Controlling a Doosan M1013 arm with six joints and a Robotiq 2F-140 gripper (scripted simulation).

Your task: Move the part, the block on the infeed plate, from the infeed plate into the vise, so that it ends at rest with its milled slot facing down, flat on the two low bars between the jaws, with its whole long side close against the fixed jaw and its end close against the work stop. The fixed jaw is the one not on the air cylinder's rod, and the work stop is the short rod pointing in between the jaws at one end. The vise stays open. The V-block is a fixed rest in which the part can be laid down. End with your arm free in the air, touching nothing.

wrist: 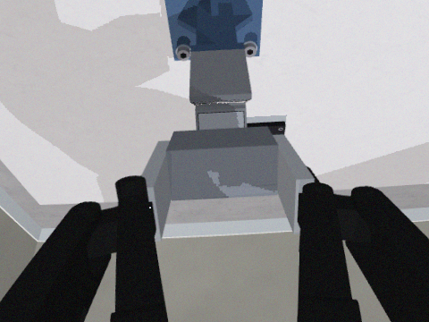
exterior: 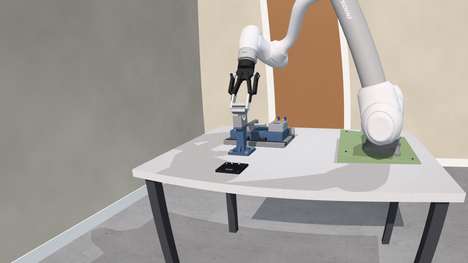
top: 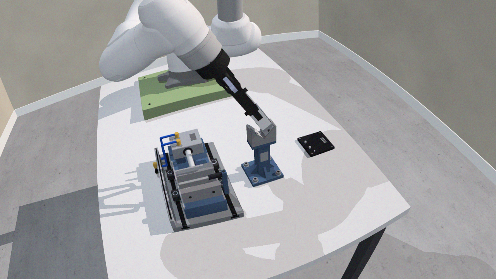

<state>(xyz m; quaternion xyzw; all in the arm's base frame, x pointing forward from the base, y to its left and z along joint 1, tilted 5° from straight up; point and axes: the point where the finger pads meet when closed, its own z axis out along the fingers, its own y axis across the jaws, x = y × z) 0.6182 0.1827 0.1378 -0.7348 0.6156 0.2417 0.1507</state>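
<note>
My gripper is now 20 mm to the right of the part and 20 mm above it. Also, from my hand: blue work stop post (70 mm ahead, 90 mm to the right, 150 mm below); then blue v-block stand (20 mm to the left, 150 mm below); then work stop (80 mm ahead, 120 mm to the right, 120 mm below).
</note>
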